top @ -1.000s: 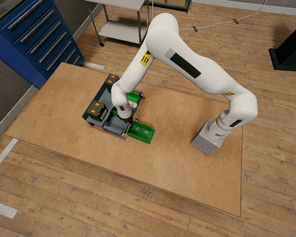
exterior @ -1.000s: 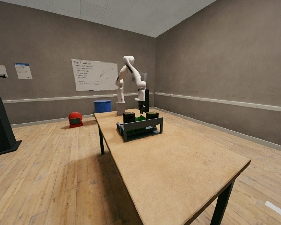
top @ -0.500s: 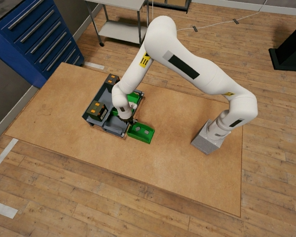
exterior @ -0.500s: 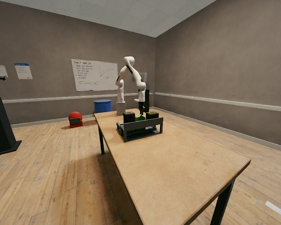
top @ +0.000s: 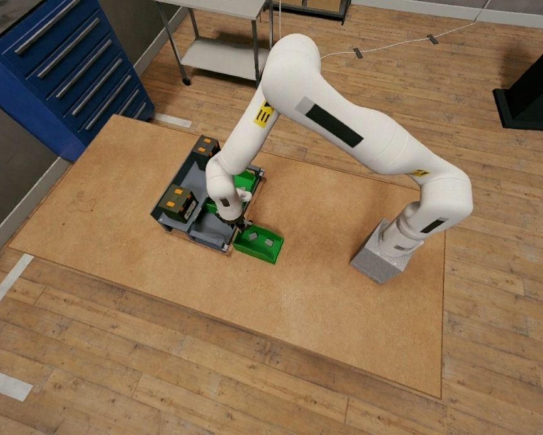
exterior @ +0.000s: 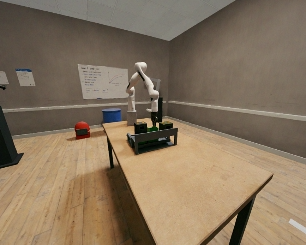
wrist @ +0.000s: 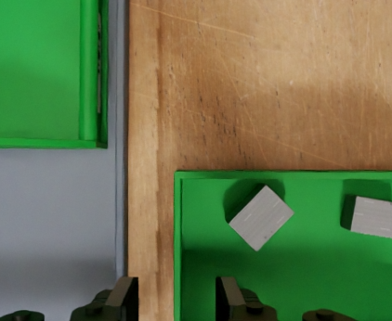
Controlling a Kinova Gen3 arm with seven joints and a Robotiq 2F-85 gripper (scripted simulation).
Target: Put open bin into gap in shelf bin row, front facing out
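Right now the grey part is 110 mm below my hand, 50 mm behind it and 10 mm to the right of it. From my hand the other things lie so: grey shelf: 140 mm to the right, 130 mm ahead, 60 mm below.
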